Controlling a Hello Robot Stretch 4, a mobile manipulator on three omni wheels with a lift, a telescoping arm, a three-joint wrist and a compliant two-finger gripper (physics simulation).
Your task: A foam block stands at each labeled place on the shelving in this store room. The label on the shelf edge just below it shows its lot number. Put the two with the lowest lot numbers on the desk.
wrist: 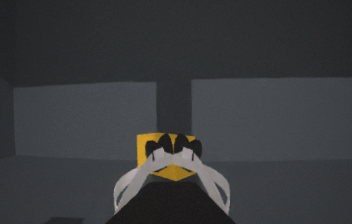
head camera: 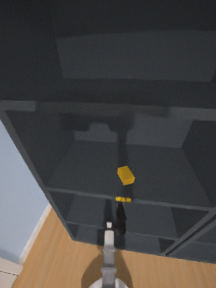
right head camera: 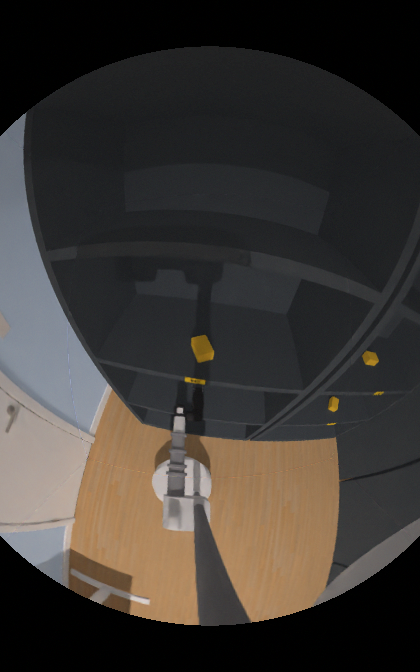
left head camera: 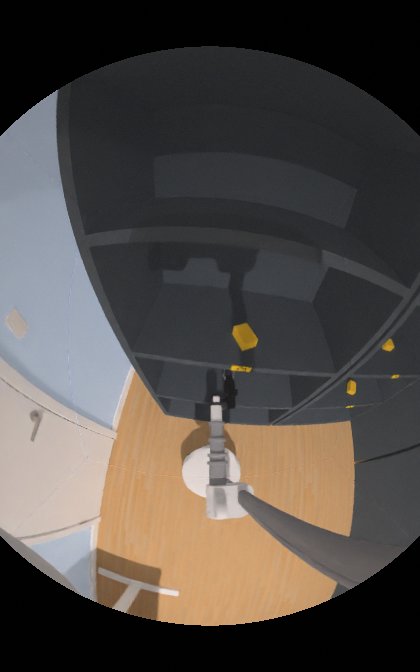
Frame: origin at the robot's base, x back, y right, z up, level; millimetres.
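Seen in the pictures: gripper, fingertip midpoint: [wrist: 173, 145].
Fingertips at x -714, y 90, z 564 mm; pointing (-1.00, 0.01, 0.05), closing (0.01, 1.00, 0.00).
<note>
Pixels of each thing's top centre, then the offset from my fingertips to it. "spot": a spot on its surface instead.
- yellow foam block, surface spot: [wrist: 143, 146] spot: dz -16, dx -88, dy -50 mm
- yellow block, middle of its top: [head camera: 125, 172] dz +444, dx +181, dy +1 mm
- yellow label, surface spot: [head camera: 123, 199] spot: dz +384, dx +303, dy -19 mm
In the wrist view my gripper [wrist: 173, 145] is shut and empty, its fingertips together in front of a yellow foam block [wrist: 143, 146], which shows behind and below them. In the head views a yellow block [head camera: 126, 175] [left head camera: 245, 336] [right head camera: 202, 348] stands turned on a shelf, with a yellow label [head camera: 123, 199] [left head camera: 241, 368] [right head camera: 195, 380] on the edge below it; its number is unreadable. The arm reaches in below that label. I cannot tell whether both views show the same block. Two more blocks, an upper one [left head camera: 388, 345] [right head camera: 370, 358] and a lower one [left head camera: 351, 387] [right head camera: 333, 404], stand further right. The desk is not recognisable.
Dark shelving has a left side panel [left head camera: 112, 315], an upper shelf board [head camera: 107, 107] close above, and an upright divider [right head camera: 345, 350] to the right. A pale door [left head camera: 30, 440] is at the left. A white T-shaped bar [left head camera: 138, 585] [right head camera: 110, 591] lies low behind the base.
</note>
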